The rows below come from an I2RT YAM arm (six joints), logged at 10 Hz.
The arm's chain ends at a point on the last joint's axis. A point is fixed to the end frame.
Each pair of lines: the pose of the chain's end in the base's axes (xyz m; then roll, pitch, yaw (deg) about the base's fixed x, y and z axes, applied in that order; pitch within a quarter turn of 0, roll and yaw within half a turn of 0), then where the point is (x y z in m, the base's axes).
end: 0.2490, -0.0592, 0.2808, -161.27, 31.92, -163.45
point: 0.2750 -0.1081 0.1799
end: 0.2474, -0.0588, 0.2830, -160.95, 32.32, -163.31
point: 0.2742 -0.1079 0.1825
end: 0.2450, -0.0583, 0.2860, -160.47, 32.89, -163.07
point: 0.2729 -0.1078 0.1860
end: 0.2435, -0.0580, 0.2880, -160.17, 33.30, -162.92
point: 0.2722 -0.1077 0.1883
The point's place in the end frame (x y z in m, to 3 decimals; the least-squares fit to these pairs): 0.044 -0.022 0.104
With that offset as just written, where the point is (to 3 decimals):
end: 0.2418, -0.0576, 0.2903, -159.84, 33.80, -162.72
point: 0.271 -0.108 0.191
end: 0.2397, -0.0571, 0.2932, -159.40, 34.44, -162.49
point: 0.271 -0.107 0.194
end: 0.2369, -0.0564, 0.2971, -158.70, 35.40, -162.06
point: 0.270 -0.107 0.199
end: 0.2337, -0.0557, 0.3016, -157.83, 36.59, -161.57
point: 0.269 -0.107 0.205
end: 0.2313, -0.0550, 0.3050, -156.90, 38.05, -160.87
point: 0.269 -0.106 0.209
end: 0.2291, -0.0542, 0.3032, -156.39, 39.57, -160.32
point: 0.270 -0.105 0.209
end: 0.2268, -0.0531, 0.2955, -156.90, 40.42, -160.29
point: 0.269 -0.103 0.201
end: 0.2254, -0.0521, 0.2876, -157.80, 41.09, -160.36
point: 0.269 -0.100 0.192
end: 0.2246, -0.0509, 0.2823, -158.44, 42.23, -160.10
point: 0.270 -0.097 0.187
